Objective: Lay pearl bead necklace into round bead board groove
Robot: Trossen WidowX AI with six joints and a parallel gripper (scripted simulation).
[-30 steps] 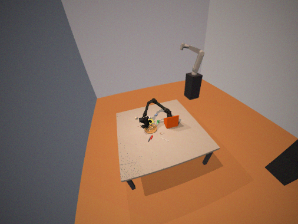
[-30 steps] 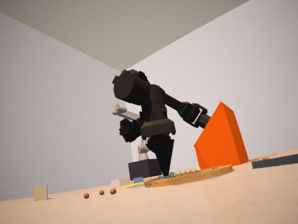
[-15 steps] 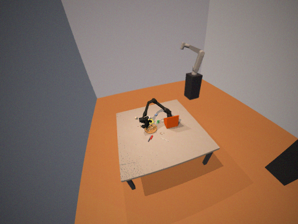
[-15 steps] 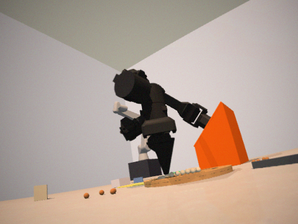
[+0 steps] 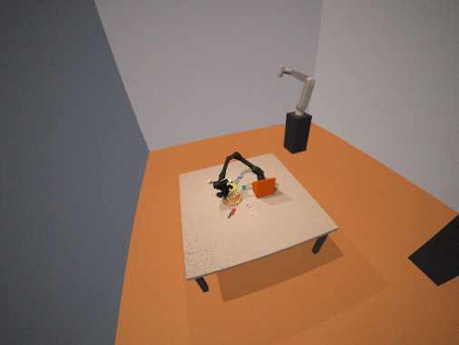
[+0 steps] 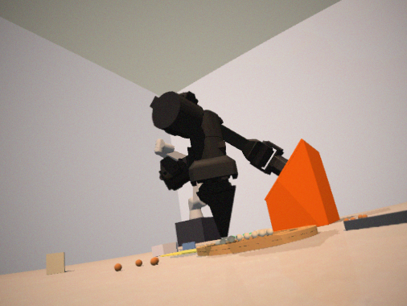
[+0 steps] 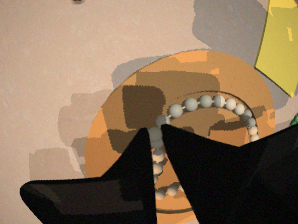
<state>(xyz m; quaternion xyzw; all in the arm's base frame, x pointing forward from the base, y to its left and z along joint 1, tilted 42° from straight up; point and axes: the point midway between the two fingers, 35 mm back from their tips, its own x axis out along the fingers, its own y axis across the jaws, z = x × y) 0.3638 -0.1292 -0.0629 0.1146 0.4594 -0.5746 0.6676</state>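
The round wooden bead board is 6 cm behind my gripper tip, 3 cm to the left of it and 1 cm below it. From my gripper tip the other things lie so: tan cube: 11 cm ahead, 30 cm to the right; yellow flat piece: 12 cm behind, 14 cm to the right, 2 cm below; red-handled tool: 21 cm to the left, 2 cm below.
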